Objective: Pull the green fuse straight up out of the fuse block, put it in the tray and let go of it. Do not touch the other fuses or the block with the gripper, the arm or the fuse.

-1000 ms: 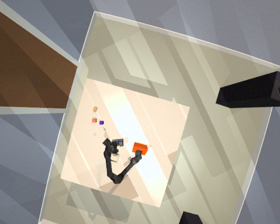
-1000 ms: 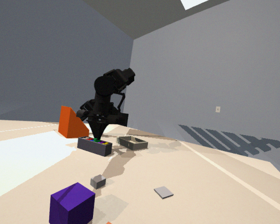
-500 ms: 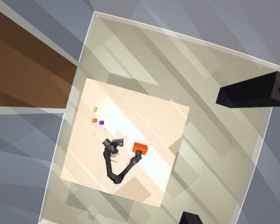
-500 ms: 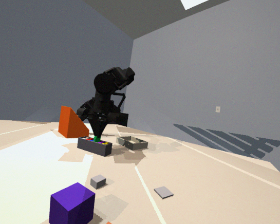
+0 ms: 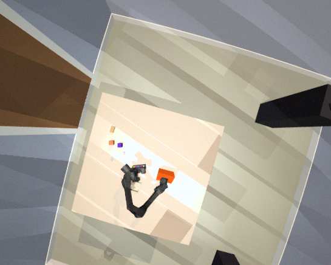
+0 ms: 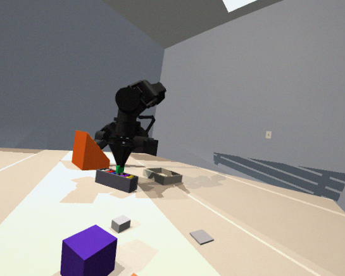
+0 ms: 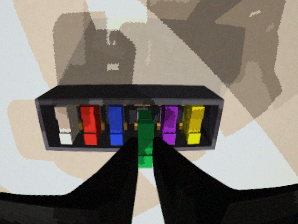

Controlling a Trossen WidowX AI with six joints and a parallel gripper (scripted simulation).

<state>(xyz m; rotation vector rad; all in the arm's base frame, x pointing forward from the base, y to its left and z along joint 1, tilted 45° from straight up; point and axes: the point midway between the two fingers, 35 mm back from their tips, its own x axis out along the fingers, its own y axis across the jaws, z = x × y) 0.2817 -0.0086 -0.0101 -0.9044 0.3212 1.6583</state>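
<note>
Now: the purple fuse 2 cm ahead of my gripper tip, 1 cm to the left of it and 4 cm below it. The rest, counted from my gripper tip: blue fuse (2 cm behind, 1 cm to the right, 4 cm below); grey tray (1 cm behind, 20 cm to the left, 6 cm below); green fuse (1 cm below).
</note>
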